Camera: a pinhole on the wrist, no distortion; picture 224 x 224 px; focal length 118.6 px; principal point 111.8 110.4 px. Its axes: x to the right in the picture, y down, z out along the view. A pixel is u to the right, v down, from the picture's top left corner.
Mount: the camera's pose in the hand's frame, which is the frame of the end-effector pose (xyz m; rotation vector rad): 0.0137 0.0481 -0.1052 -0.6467 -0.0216 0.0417
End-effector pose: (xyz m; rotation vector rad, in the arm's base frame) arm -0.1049 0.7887 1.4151 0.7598 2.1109 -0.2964
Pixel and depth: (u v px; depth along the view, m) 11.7 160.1 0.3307
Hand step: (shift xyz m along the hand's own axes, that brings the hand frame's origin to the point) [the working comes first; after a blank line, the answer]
In the camera's frame: -0.2791 0.1386 0.3307

-0.2805 0.3449 0.0731
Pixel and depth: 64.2 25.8 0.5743
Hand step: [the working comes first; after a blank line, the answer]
In the camera's frame: -0.2305 -0.4097 0.5743

-0.2224 0.0566 0.5983
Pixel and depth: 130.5 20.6 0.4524
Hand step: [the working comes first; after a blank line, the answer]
In the camera's frame: 0.0713 -0.3425 0.4524

0.0810 0.0505 0.4627
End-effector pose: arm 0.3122 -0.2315 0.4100 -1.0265 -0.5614 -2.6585
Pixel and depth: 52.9 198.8 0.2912
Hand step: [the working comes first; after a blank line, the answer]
In the camera's frame: -0.1446 0.2170 0.2912

-0.1474 0.3898 -0.0047
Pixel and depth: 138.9 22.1 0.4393
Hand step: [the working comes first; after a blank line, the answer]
In the camera's frame: 0.1004 -0.3271 0.4393

0.1099 0.0563 0.4432
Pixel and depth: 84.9 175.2 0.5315
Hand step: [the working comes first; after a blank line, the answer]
In the camera's frame: -0.1206 0.2904 0.5315

-0.1337 0.5940 0.1430
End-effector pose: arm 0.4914 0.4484 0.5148 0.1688 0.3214 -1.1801
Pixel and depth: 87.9 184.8 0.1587
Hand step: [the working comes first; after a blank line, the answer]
In the camera's frame: -0.0320 0.0996 0.1587

-0.0267 0.2215 -0.0388
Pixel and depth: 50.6 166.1 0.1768
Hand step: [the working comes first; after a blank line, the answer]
In the camera's frame: -0.0912 0.0830 0.1768

-0.0860 0.2166 -0.0148
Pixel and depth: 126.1 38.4 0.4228
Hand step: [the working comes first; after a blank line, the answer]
In the camera's frame: 0.0510 -0.2567 0.4228

0.0589 0.1003 0.3872
